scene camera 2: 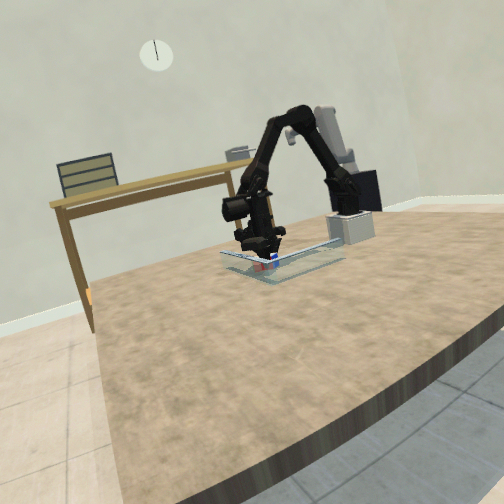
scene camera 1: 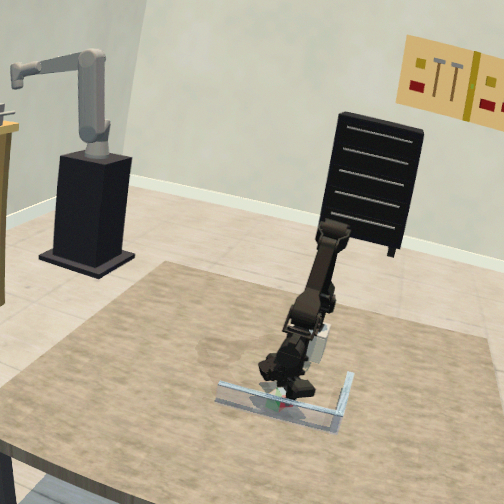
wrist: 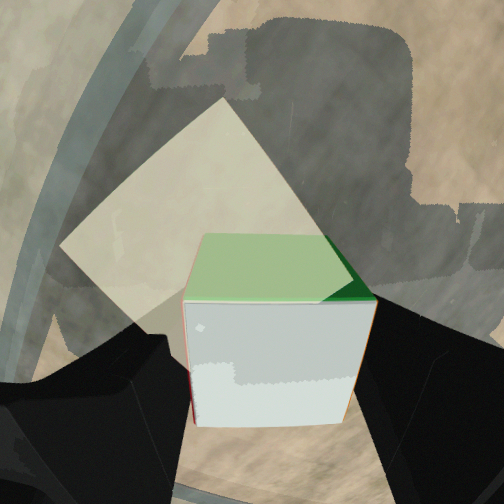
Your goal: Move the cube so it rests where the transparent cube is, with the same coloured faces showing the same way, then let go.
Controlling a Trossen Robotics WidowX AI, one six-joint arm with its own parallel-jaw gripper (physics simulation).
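The cube (wrist: 275,335) has a green top face and a white face toward the wrist camera, with a red edge at its left. It sits between my two black gripper fingers (wrist: 270,410), which press its left and right sides. In the scene views the gripper (scene camera 1: 285,385) is low over the table by the grey L-shaped frame (scene camera 1: 300,400), and the cube (scene camera 1: 281,405) (scene camera 2: 267,264) shows only as a small coloured spot under it. A pale translucent overlay lies over the cube's green top, so the transparent cube seems to overlap it.
The grey L-shaped frame (scene camera 2: 290,258) lies on the wooden table around the gripper. A black shelf rack (scene camera 1: 372,183) stands behind the table, and a second grey arm on a black pedestal (scene camera 1: 88,205) at the far left. A wooden bench (scene camera 2: 150,190) stands behind.
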